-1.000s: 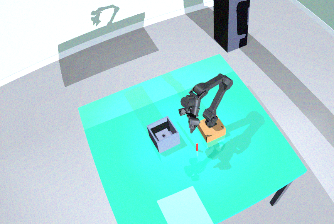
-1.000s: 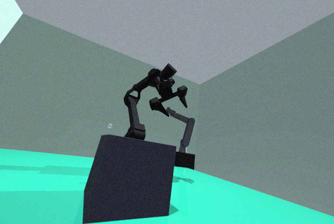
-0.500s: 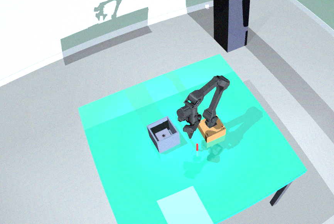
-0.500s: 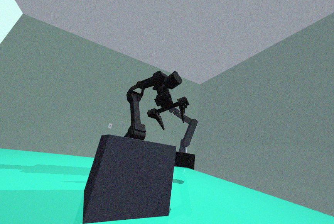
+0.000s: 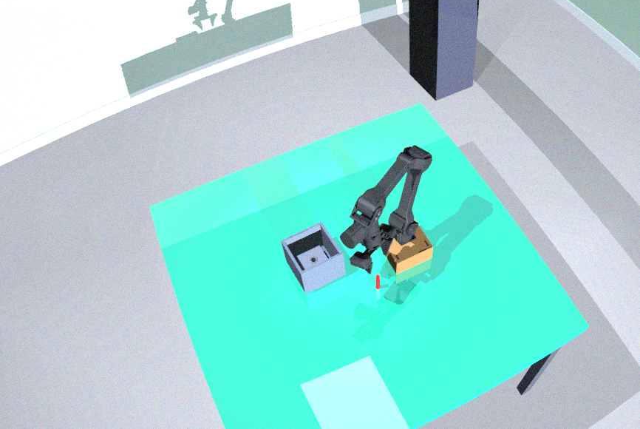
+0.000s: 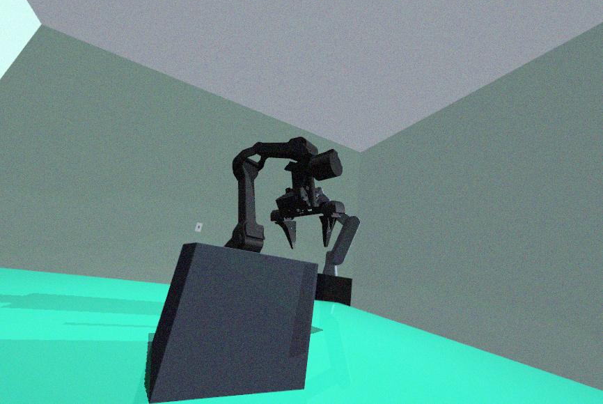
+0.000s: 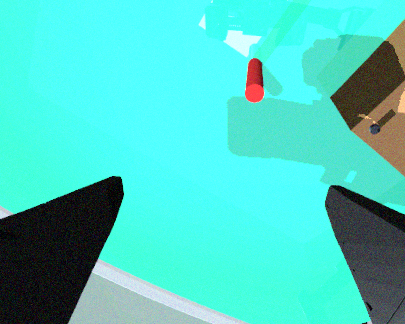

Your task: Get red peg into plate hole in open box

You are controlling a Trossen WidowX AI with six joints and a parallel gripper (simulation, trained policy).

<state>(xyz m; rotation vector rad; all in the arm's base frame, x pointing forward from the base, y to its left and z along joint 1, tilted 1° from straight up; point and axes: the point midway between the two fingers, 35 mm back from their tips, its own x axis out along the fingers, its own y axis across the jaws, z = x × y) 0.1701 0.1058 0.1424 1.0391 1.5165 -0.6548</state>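
The red peg lies 10 mm behind my gripper tip, 10 mm to the right of it and 140 mm below it.
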